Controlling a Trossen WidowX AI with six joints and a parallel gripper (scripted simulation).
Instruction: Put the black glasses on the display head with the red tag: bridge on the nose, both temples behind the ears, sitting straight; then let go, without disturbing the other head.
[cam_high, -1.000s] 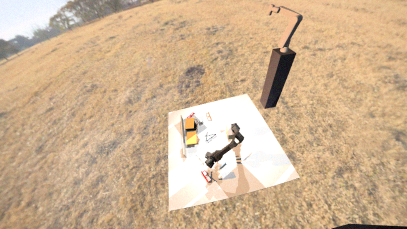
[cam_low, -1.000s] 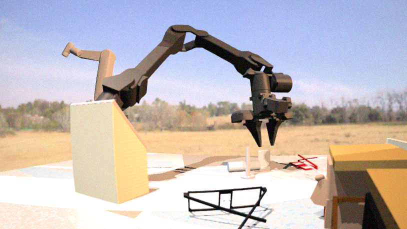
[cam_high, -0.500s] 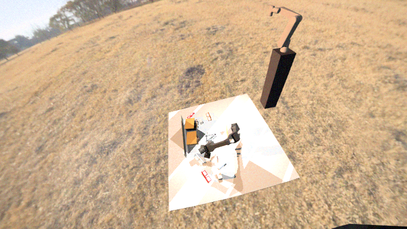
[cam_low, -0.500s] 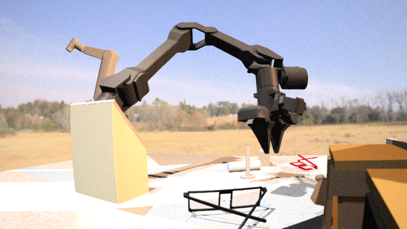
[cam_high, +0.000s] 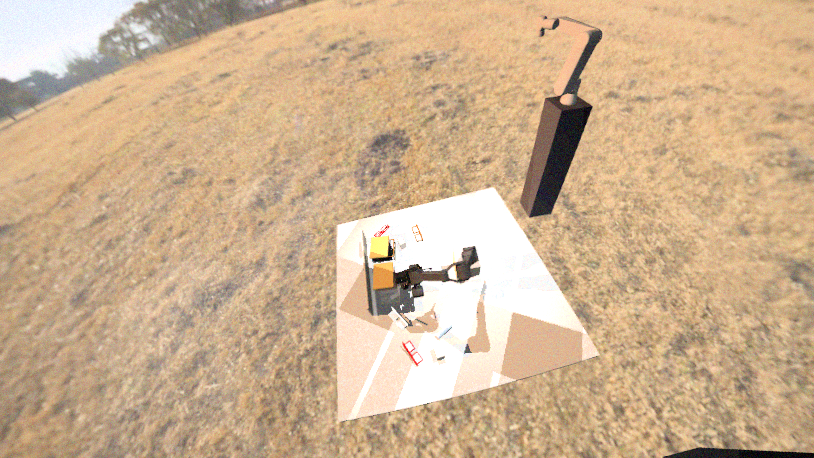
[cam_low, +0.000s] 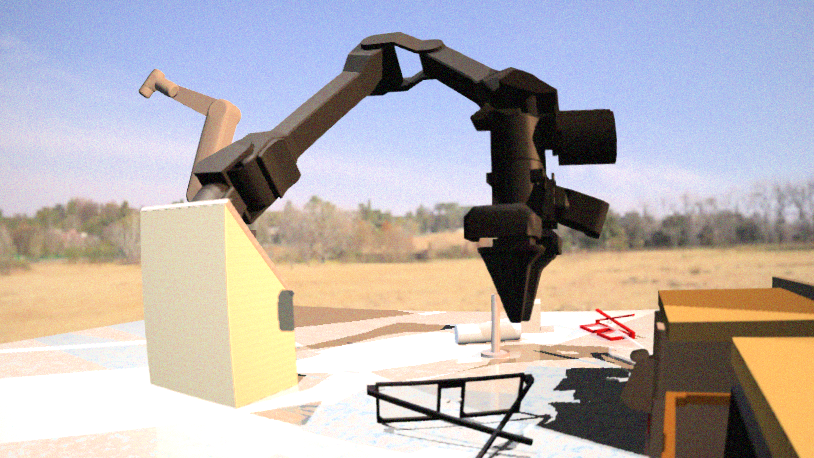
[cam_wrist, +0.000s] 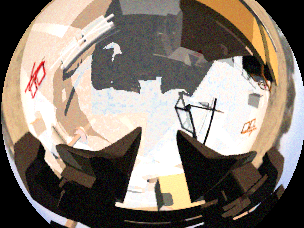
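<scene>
Now: gripper tip 170 mm to the right of the thin upright peg, 70 mm past it and 50 mm above it.
</scene>
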